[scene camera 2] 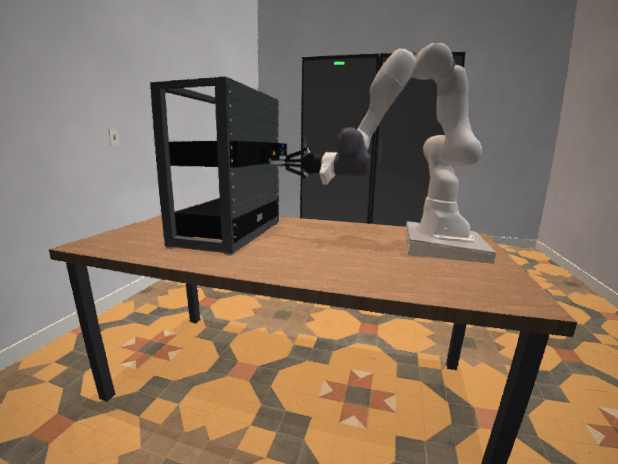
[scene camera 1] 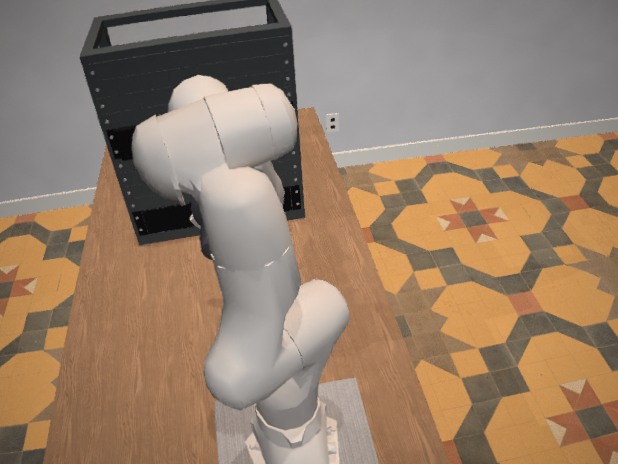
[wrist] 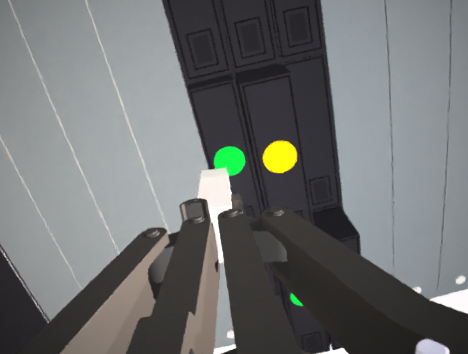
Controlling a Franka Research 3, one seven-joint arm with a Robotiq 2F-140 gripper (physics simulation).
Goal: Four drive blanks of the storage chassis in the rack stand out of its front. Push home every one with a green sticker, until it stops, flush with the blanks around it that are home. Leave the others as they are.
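The storage chassis (scene camera 2: pixel 250 153) (scene camera 1: pixel 120 142) is a black unit in the rack. In the wrist view, a green-stickered blank (wrist: pixel 217 115) stands slightly out, and the yellow-stickered blank (wrist: pixel 272 110) beside it stands out further. Another standing-out blank (wrist: pixel 336 222) shows at lower right, its front mostly behind a finger. A second green sticker (wrist: pixel 297 299) is partly hidden by a finger. Scene camera 2 also shows a blue sticker (scene camera 2: pixel 283 145). My gripper (wrist: pixel 217 189) (scene camera 2: pixel 279 162) is shut and empty, its pale tips over the green-stickered blank's face, just below its sticker; contact cannot be told.
The rack (scene camera 2: pixel 225 200) (scene camera 1: pixel 300 170) stands on the wooden table (scene camera 2: pixel 325 270), with grey panels above and below the chassis. A second black unit (scene camera 2: pixel 257 220) sits at the rack's bottom. Flush blanks (wrist: pixel 248 37) adjoin the standing-out ones. The arm hides much of the rack in scene camera 1.
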